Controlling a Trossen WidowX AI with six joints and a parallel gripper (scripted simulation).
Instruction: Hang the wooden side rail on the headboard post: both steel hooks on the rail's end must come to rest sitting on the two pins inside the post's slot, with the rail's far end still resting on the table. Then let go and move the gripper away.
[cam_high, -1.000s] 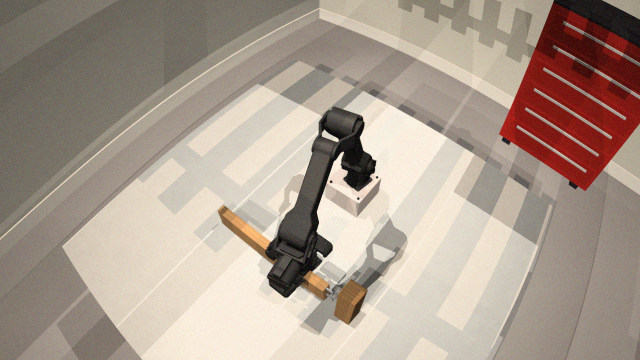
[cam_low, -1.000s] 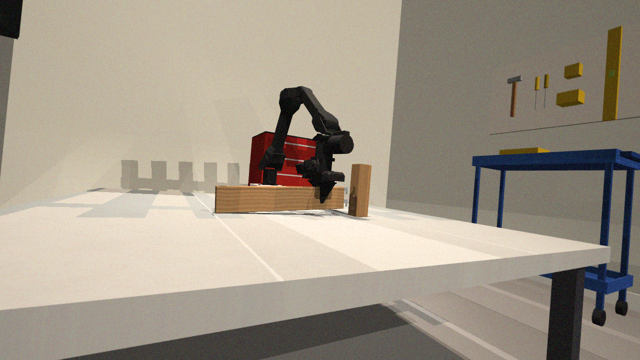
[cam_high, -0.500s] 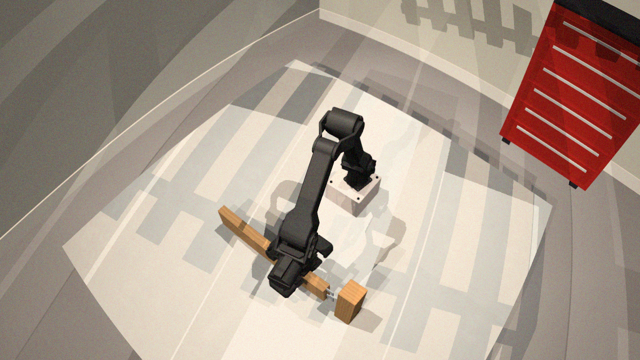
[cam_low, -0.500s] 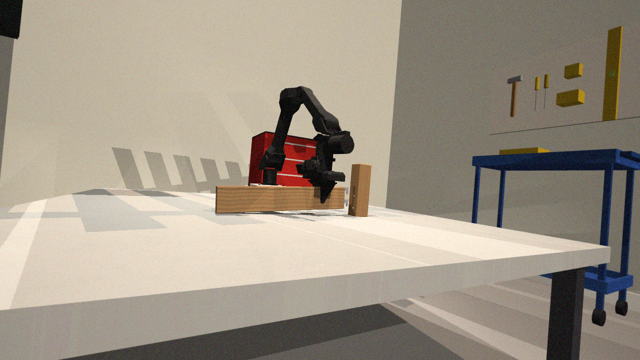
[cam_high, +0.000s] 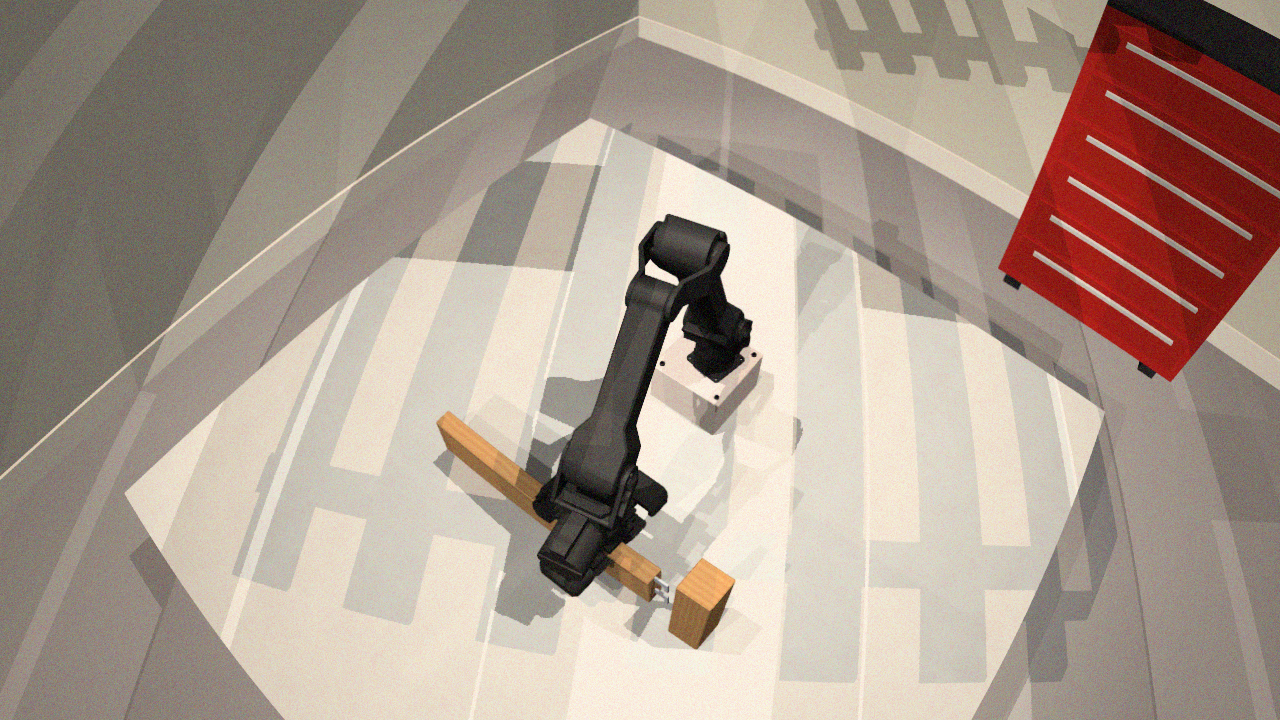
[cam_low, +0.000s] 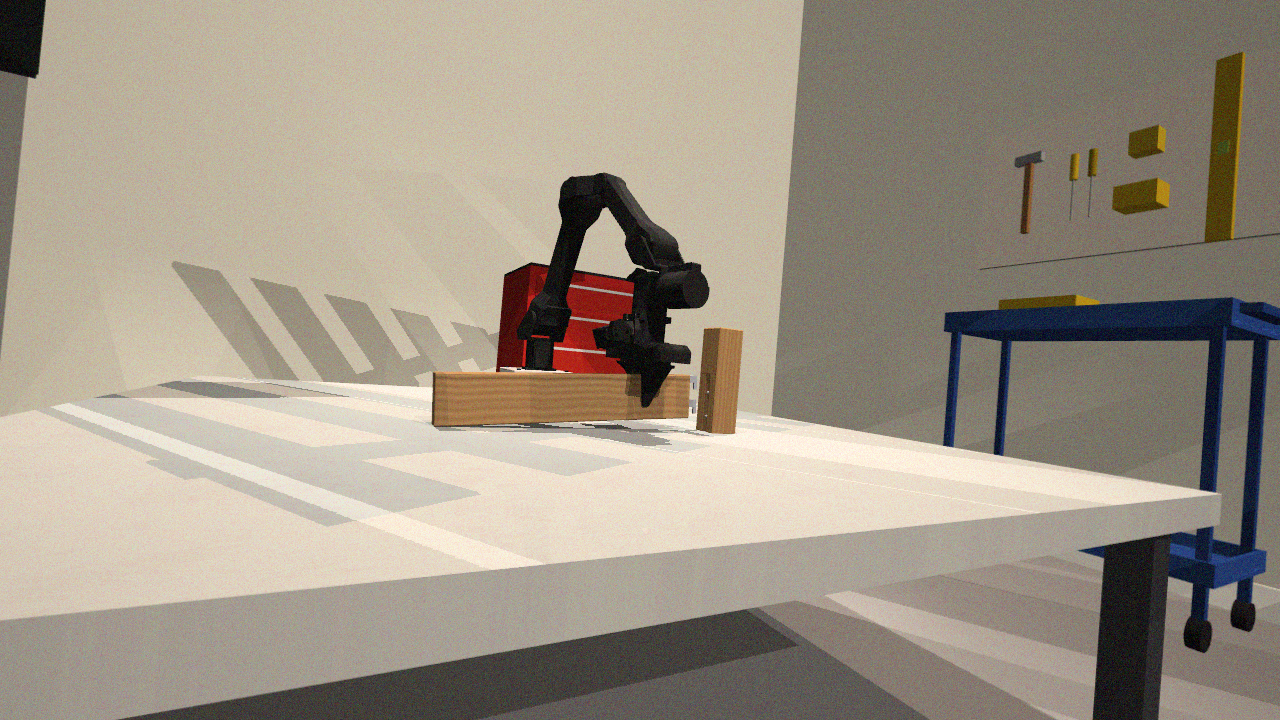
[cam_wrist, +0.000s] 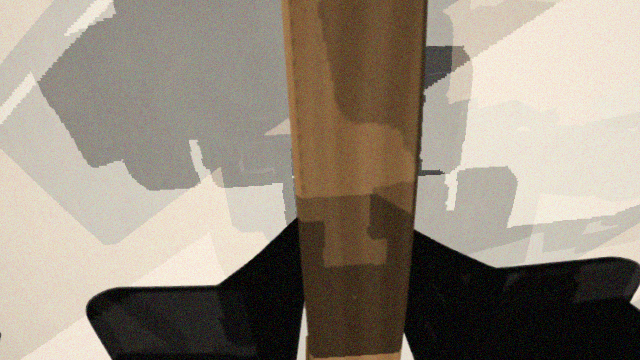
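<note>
Right now the headboard post is 15 cm to the left of my gripper tip, 4 cm above it and 2 cm behind it.
</note>
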